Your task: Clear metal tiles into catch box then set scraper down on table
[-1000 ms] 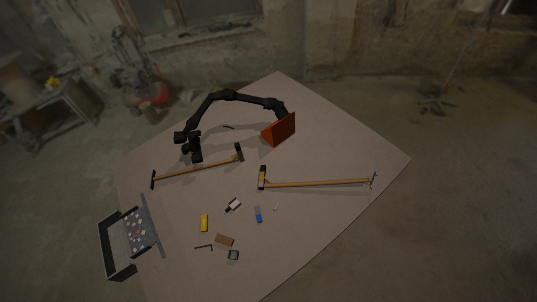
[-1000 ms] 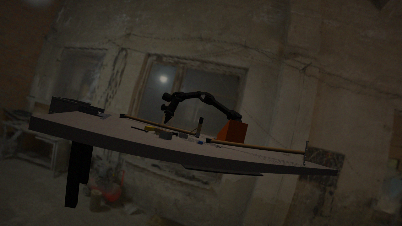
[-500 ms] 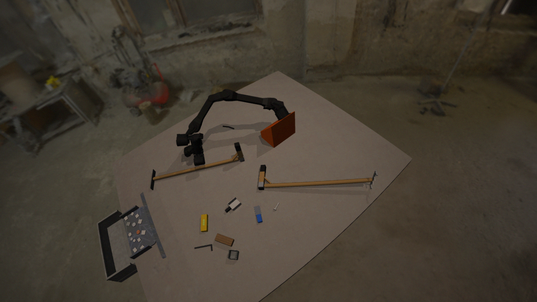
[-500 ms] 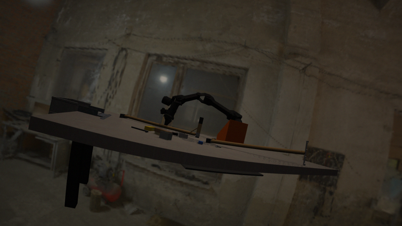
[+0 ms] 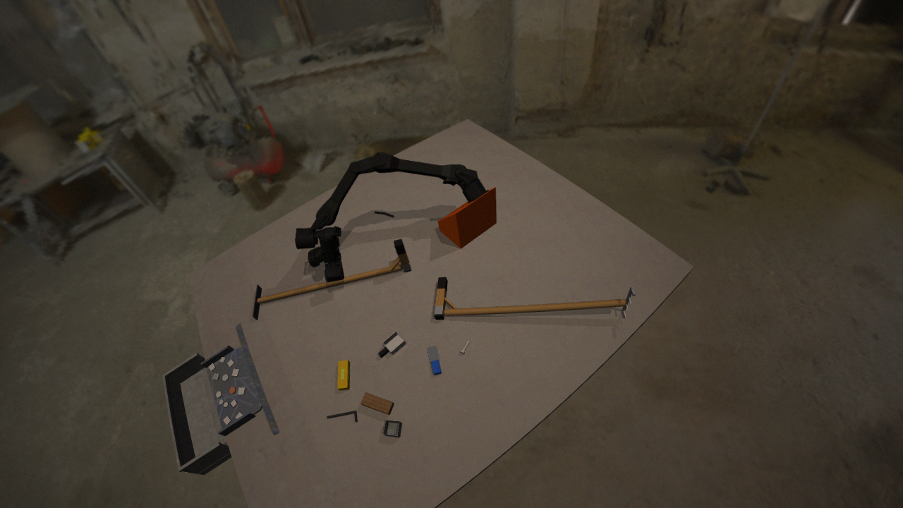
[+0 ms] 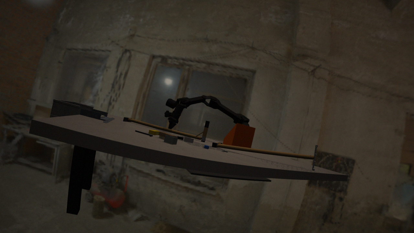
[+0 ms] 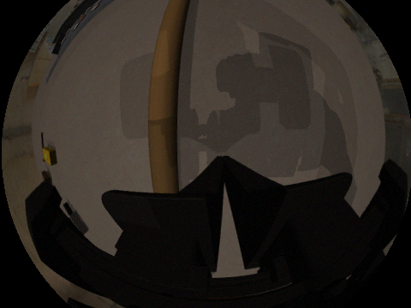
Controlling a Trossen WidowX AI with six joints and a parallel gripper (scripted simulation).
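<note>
My gripper tip is now 50 mm below the wooden-shafted scraper, 40 mm short of it and 30 mm to the right of it. The rest, counted from my gripper tip: wooden block 490 mm to the left, 140 mm ahead; then yellow block 350 mm to the left, 170 mm ahead; then blue piece 500 mm to the left, 60 mm behind, 10 mm below.
</note>
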